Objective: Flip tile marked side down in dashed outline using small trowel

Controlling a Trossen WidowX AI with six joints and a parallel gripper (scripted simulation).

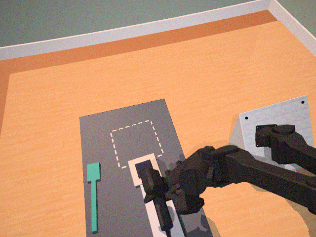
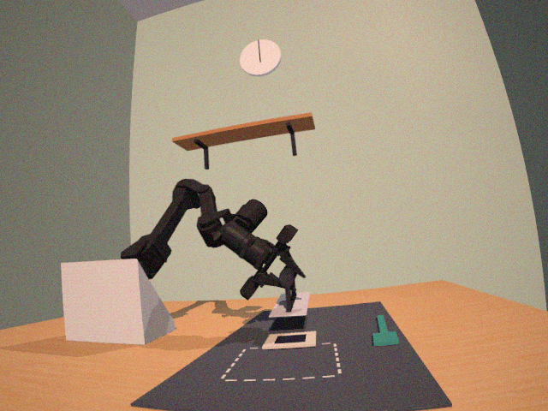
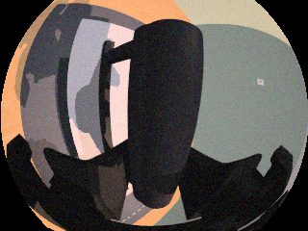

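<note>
My gripper tip is now 110 mm above the grey mat, 100 mm to the left of it and 30 mm short of it. Round my gripper tip: trowel (170 mm ahead, 110 mm to the right, 90 mm below); tile (140 mm to the right, 90 mm below).
</note>
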